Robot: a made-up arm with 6 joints. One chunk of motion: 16 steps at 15 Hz.
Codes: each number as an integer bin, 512 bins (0 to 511) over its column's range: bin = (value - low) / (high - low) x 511, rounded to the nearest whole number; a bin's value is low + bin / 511 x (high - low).
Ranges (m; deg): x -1.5..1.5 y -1.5..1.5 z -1.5..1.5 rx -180..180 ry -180..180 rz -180..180
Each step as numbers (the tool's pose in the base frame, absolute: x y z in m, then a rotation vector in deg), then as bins.
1 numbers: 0.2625 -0.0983 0.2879 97.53 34.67 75.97
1 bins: 300 239 305 394 305 363
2 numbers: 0.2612 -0.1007 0.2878 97.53 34.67 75.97
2 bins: 300 238 305 394 305 363
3 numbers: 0.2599 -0.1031 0.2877 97.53 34.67 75.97
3 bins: 300 238 305 394 305 363
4 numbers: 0.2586 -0.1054 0.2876 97.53 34.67 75.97
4 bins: 300 238 304 394 305 363
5 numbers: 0.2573 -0.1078 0.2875 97.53 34.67 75.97
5 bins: 299 237 304 394 305 363
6 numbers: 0.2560 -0.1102 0.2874 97.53 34.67 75.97
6 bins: 299 237 304 394 305 363
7 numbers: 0.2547 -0.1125 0.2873 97.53 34.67 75.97
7 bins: 299 236 304 394 305 363
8 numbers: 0.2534 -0.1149 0.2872 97.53 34.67 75.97
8 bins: 299 236 304 394 305 363
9 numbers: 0.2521 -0.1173 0.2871 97.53 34.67 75.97
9 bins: 298 236 304 394 305 363
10 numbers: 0.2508 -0.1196 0.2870 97.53 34.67 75.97
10 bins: 298 235 304 394 305 363
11 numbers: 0.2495 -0.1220 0.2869 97.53 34.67 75.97
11 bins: 298 235 304 394 305 363
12 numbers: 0.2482 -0.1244 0.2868 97.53 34.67 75.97
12 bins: 298 234 304 394 305 363
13 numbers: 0.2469 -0.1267 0.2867 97.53 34.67 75.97
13 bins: 298 234 304 394 305 363
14 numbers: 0.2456 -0.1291 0.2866 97.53 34.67 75.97
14 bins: 297 234 304 394 305 363
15 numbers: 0.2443 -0.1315 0.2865 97.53 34.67 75.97
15 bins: 297 233 304 394 305 363
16 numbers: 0.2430 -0.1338 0.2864 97.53 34.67 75.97
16 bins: 297 233 304 394 305 363
